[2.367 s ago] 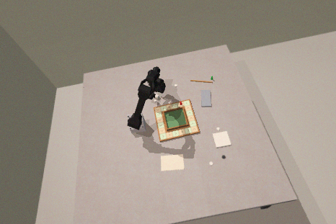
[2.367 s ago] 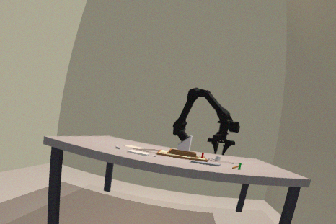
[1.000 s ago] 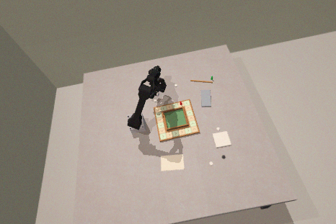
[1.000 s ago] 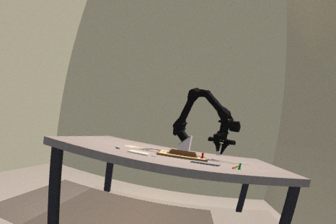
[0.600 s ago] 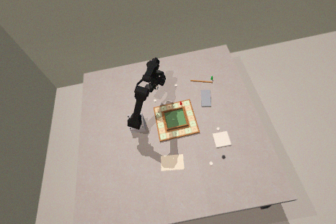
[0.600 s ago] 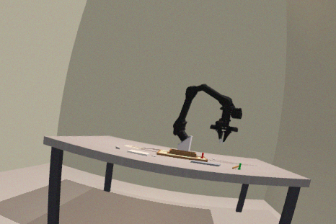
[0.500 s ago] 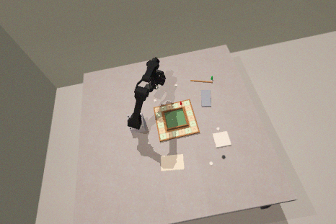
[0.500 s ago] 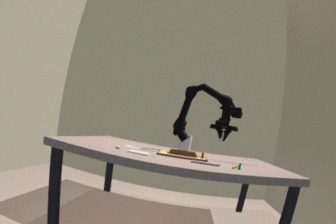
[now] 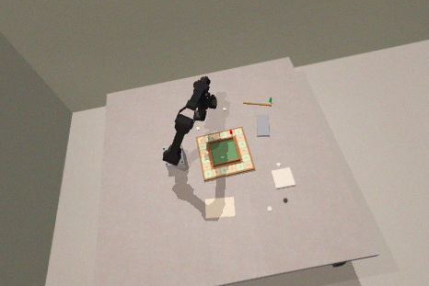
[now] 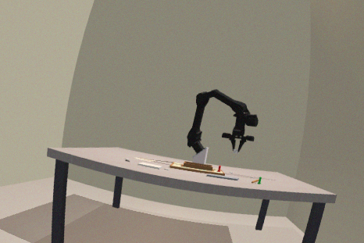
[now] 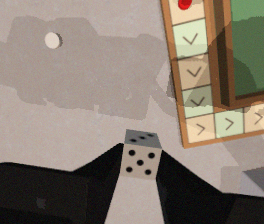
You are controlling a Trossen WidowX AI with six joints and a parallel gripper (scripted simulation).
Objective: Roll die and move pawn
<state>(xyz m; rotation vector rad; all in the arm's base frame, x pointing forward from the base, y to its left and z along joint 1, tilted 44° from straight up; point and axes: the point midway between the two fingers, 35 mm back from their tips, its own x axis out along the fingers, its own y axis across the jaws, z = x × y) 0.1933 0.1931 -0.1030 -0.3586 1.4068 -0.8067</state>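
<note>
Now: the red pawn 140 mm ahead of my gripper tip, 100 mm below it and 80 mm to the right of it. Also, from my gripper tip: white die: right at my gripper tip; then grey card: 330 mm ahead, 130 mm below, 50 mm to the right; then black disc: 520 mm to the right, 350 mm ahead, 130 mm below.
</note>
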